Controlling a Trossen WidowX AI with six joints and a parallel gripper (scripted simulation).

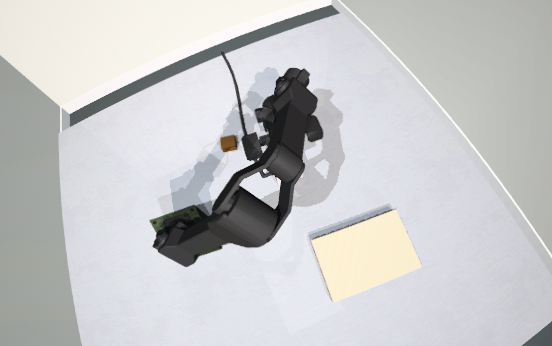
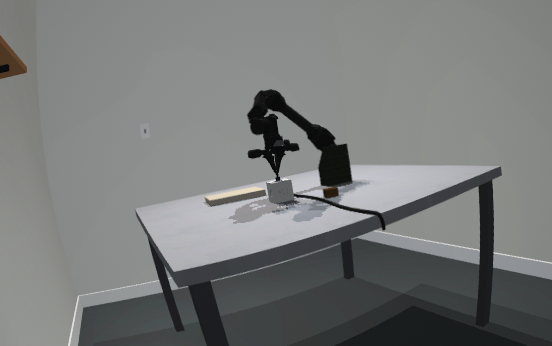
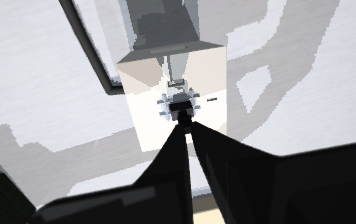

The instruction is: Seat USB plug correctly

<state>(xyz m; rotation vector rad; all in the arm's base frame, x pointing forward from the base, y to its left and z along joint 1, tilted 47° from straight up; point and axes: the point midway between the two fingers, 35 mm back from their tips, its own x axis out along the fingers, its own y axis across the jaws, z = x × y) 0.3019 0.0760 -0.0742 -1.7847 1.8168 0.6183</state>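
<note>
My gripper tip is now 20 mm above the black USB plug. The rest, counted from my gripper tip: brown block: 140 mm behind, 150 mm to the left, 90 mm below; flat beige board: 110 mm ahead, 300 mm to the right, 90 mm below.
</note>
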